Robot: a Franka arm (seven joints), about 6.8 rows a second.
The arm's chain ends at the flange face. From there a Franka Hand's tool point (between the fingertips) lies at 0.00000 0.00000 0.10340 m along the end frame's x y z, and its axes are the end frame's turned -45 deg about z.
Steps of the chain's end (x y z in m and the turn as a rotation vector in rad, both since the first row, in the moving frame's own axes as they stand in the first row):
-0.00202, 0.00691, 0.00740, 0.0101, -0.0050, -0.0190
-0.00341, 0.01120, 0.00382, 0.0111, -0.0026, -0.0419
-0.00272, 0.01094, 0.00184, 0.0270, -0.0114, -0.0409
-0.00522, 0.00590, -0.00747, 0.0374, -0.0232, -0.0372
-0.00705, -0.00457, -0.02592, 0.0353, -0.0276, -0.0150
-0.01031, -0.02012, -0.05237, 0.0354, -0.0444, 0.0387
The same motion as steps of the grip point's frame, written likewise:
-0.00595, 0.00235, 0.00739, 0.0107, 0.0036, -0.0190
-0.00973, 0.00449, 0.00381, 0.0097, 0.0060, -0.0419
-0.00858, 0.00298, 0.00180, 0.0272, 0.0110, -0.0409
-0.00691, -0.00397, -0.00757, 0.0429, 0.0100, -0.0372
-0.00123, -0.01282, -0.02602, 0.0445, 0.0054, -0.0150
0.00639, -0.02736, -0.05254, 0.0564, -0.0064, 0.0387

